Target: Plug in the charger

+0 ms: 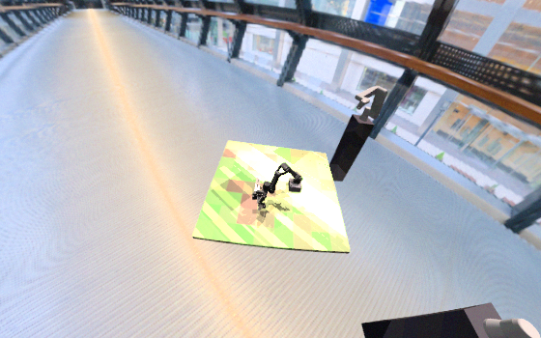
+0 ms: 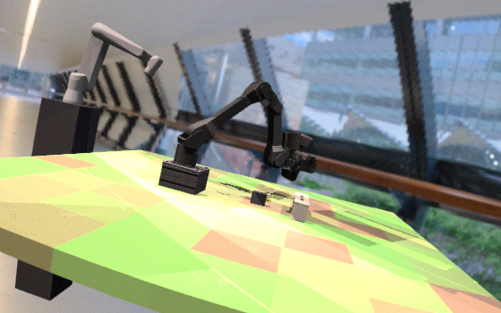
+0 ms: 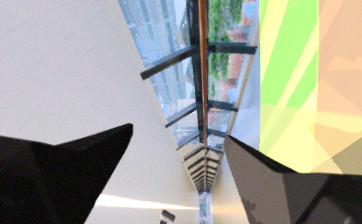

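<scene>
The grey charger is 34 cm to the right of my gripper tip, 16 cm below it and 12 cm behind it.
</scene>
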